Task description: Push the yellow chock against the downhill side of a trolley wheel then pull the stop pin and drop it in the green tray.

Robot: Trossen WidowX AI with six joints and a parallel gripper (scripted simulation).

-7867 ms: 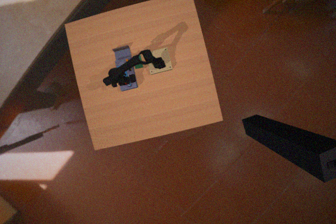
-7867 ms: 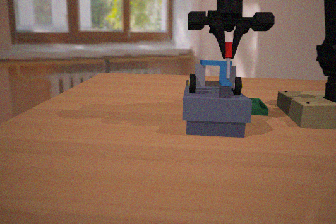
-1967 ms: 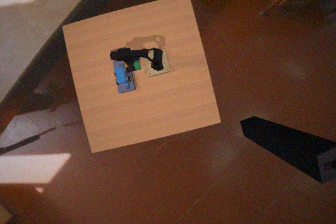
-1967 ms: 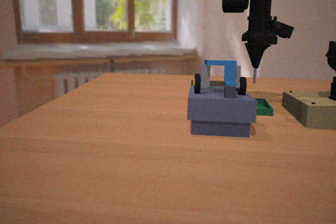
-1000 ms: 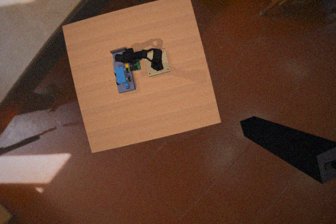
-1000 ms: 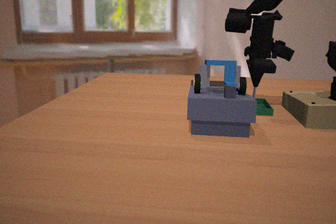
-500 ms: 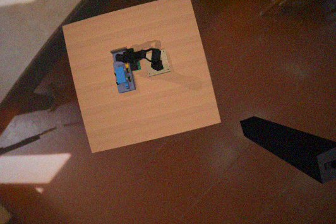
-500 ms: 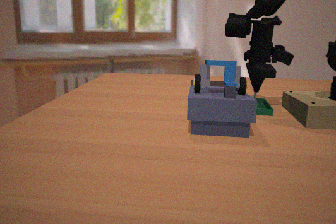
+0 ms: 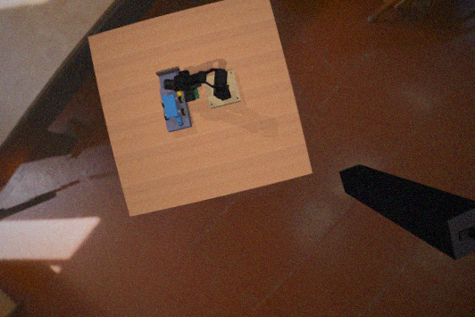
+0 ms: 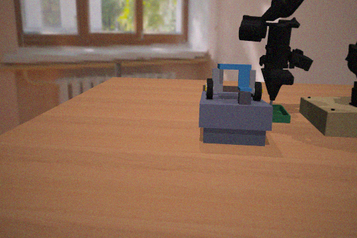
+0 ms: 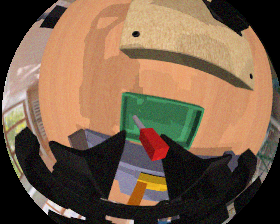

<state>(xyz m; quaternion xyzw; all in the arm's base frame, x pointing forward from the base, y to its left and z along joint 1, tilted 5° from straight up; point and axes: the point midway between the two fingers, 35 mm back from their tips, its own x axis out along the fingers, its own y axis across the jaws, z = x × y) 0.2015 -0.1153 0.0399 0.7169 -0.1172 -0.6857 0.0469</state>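
The red-headed stop pin lies 10 mm below my gripper tip. Also, from my gripper tip: yellow chock 70 mm ahead, 30 mm to the left, 30 mm above; trolley 130 mm ahead, 110 mm to the left, 60 mm above.
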